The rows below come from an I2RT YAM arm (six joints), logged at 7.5 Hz.
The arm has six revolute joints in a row. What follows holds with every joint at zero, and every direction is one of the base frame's.
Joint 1 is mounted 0.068 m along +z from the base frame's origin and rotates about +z.
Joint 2 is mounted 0.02 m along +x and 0.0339 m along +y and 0.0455 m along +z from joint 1 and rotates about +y.
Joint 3 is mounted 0.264 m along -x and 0.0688 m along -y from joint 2 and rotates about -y.
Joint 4 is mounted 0.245 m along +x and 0.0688 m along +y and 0.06 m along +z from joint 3 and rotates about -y.
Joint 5 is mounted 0.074 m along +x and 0.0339 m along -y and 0.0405 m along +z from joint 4 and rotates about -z.
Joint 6 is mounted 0.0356 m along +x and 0.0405 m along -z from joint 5 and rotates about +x.
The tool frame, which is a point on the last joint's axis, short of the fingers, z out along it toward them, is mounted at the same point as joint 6; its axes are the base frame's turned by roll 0, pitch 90 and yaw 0 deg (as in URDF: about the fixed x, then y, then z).
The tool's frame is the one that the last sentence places.
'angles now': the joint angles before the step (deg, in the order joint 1, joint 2, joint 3, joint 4, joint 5, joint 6). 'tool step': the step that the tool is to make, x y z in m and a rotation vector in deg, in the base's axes. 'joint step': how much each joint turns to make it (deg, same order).
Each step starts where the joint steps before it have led.
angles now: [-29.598, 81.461, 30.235, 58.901, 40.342, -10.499]
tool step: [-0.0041, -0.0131, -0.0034, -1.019, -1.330, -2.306]
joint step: [-2.742, 2.394, 0.089, 4.072, -0.459, -0.160]
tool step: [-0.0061, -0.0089, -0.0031, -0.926, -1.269, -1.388]
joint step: [-2.244, 1.383, -0.532, 3.418, -0.856, 0.103]
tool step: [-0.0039, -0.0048, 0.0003, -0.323, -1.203, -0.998]
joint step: [-1.251, 0.294, -0.070, 1.153, -0.163, 0.606]
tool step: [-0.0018, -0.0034, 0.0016, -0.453, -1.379, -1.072]
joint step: [-0.718, 0.382, 0.267, 1.200, 0.441, 0.468]
